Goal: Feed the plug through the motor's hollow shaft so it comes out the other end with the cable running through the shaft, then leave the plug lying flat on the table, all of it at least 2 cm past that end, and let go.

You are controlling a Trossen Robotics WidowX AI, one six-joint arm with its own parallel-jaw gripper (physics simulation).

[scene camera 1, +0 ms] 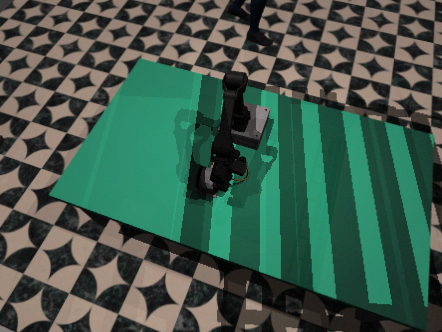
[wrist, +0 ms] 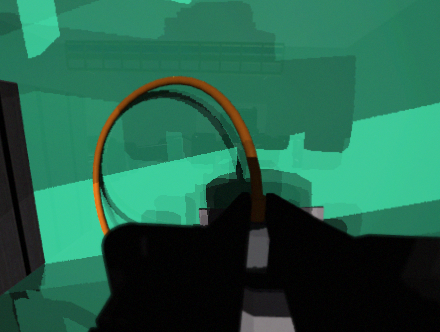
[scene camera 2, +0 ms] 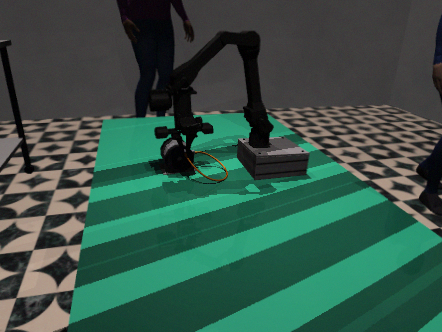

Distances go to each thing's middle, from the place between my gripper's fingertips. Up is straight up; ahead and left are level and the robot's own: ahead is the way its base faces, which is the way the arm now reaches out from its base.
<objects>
I see the dark plug [wrist: 258,247] 20 mm to the right of my hand.
</objects>
